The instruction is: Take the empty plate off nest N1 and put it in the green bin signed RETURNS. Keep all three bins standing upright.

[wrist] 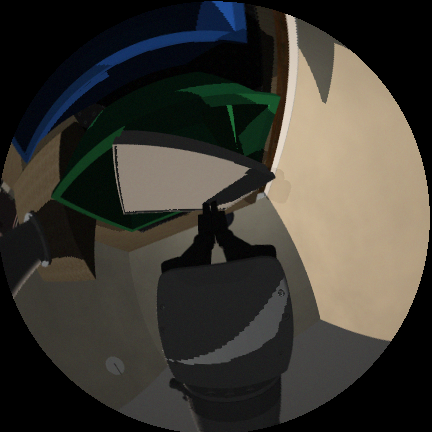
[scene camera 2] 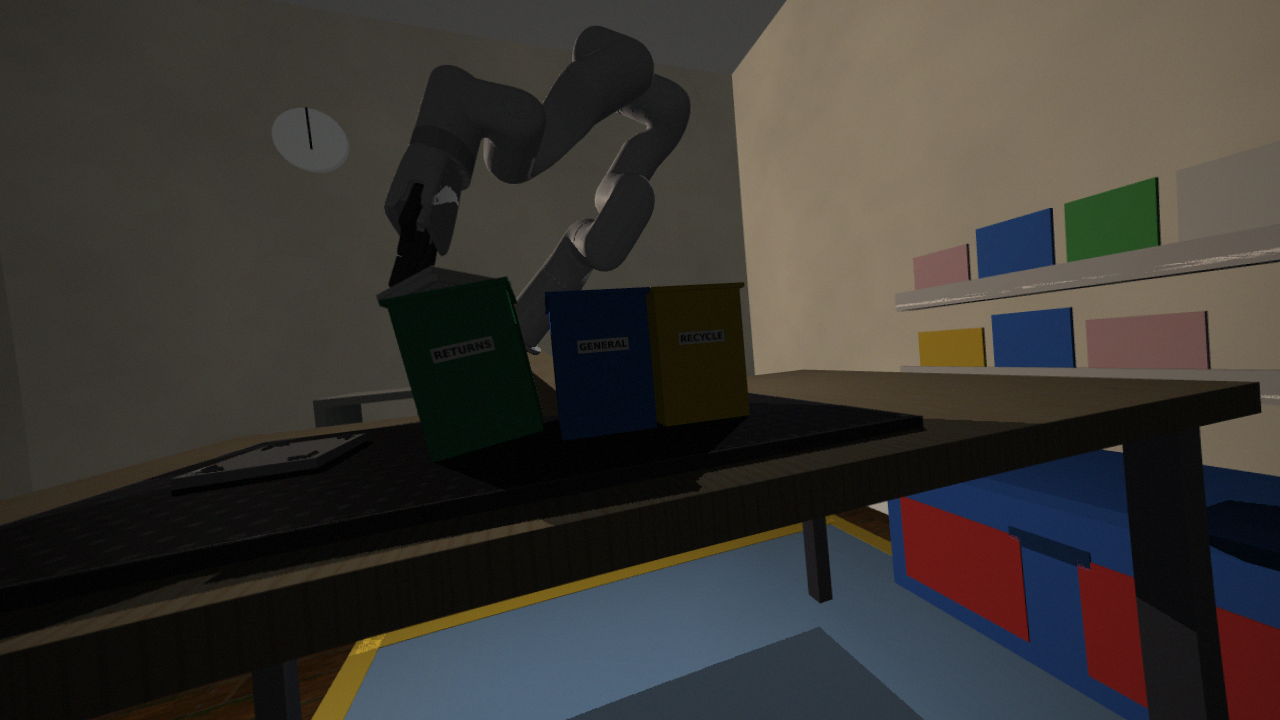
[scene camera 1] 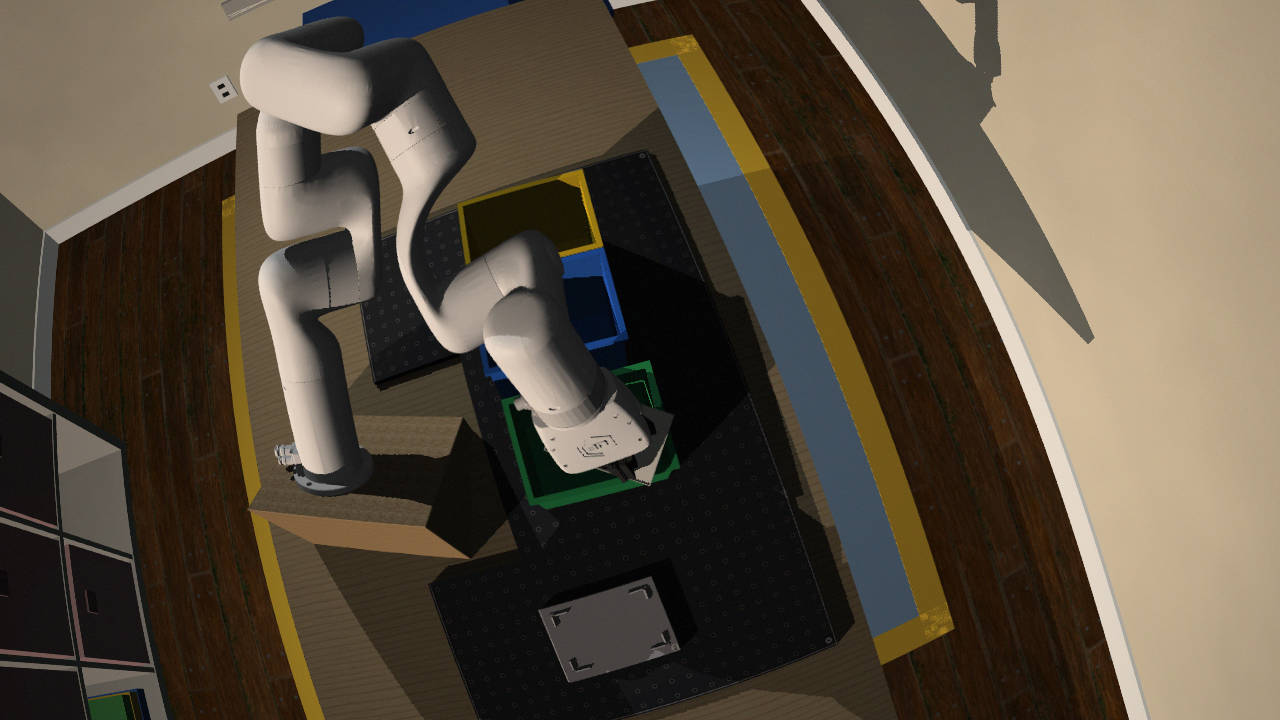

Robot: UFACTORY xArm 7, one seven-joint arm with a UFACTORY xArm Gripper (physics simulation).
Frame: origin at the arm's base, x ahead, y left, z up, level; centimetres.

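Seen in the pictures: gripper, fingertip midpoint: (wrist: pixel 210 209) (scene camera 2: pixel 405 292) (scene camera 1: pixel 627 470); arm's base at its link origin: (scene camera 1: pixel 333 471).
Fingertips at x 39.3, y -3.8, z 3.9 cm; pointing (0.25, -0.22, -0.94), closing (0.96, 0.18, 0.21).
Pixels of each thing's top centre, then the offset from my fingertips to it. Level surfaces: height alone.
- pale plate at its top centre: (wrist: pixel 201 201) (scene camera 1: pixel 607 428) (scene camera 2: pixel 449 278) dz +1.6, dx -1.6, dy +4.6 cm
- grey nest at its top centre: (scene camera 1: pixel 608 630) (scene camera 2: pixel 288 449) dz -17.9, dx -5.4, dy -18.2 cm
- blue GENERAL bin at its top centre: (scene camera 1: pixel 544 309) (scene camera 2: pixel 590 300) dz -1.4, dx -7.8, dy +21.6 cm
- yellow RECYCLE bin at its top centre: (scene camera 1: pixel 526 223) (scene camera 2: pixel 676 295) dz -1.4, dx -9.6, dy +34.6 cm
- black mat at its surface level: dz -19.3 cm
The green bin signed RETURNS (scene camera 1: pixel 590 495) (scene camera 2: pixel 465 385) (wrist: pixel 240 90) is tilted; in scene camera 2 its top leans left, toward the grey nest, and its right bottom edge is raised. The pale plate (scene camera 1: pixel 660 438) (scene camera 2: pixel 438 282) (wrist: pixel 165 177) lies slanted across the bin's mouth, with a corner over the rim. My gripper (scene camera 1: pixel 623 470) (scene camera 2: pixel 398 279) (wrist: pixel 210 209) is shut, its fingertips at the plate's near edge; no plate thickness shows between them. The grey nest (scene camera 1: pixel 611 628) (scene camera 2: pixel 273 458) with black corner brackets bears no plate; its label is not readable.
The blue GENERAL bin (scene camera 1: pixel 617 304) (scene camera 2: pixel 601 385) (wrist: pixel 150 42) and the yellow RECYCLE bin (scene camera 1: pixel 590 210) (scene camera 2: pixel 702 385) stand upright in line beyond the green bin. A wooden block (scene camera 1: pixel 358 530) under the arm's base stands beside the black mat (scene camera 1: pixel 742 555).
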